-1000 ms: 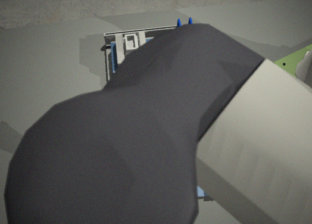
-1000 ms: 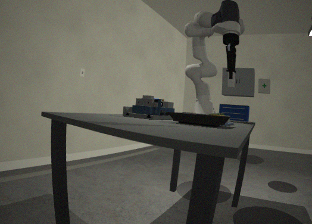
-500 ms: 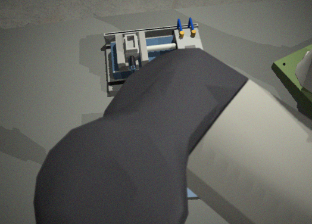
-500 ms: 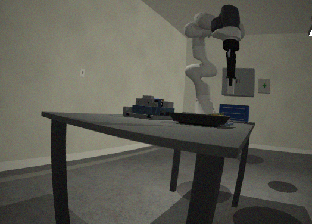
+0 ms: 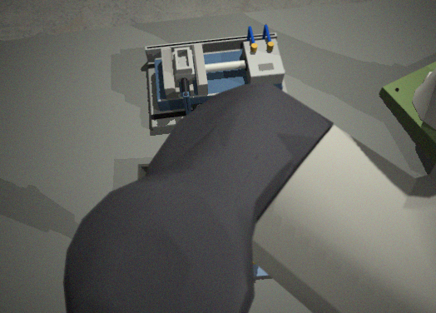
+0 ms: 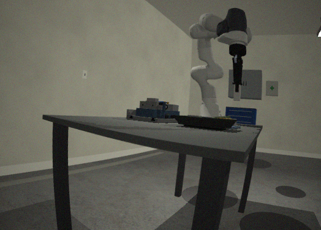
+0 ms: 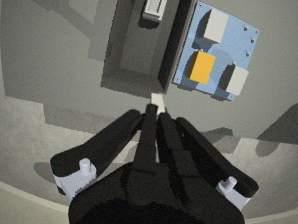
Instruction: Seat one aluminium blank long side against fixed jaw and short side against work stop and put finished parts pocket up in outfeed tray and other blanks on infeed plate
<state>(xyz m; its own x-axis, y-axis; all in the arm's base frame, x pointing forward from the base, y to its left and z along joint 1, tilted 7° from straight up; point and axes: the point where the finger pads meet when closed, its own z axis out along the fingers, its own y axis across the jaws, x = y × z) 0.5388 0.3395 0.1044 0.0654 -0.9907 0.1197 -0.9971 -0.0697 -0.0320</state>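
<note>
The work stop lies 1 cm ahead of my hand, 38 cm to the right of it and 6 cm below it. Also, from my hand: moving jaw 2 cm behind, 43 cm to the right, 8 cm below; brass blank 9 cm behind, 7 cm to the right, 13 cm below; fixed jaw 4 cm ahead, 42 cm to the right, 8 cm below.
</note>
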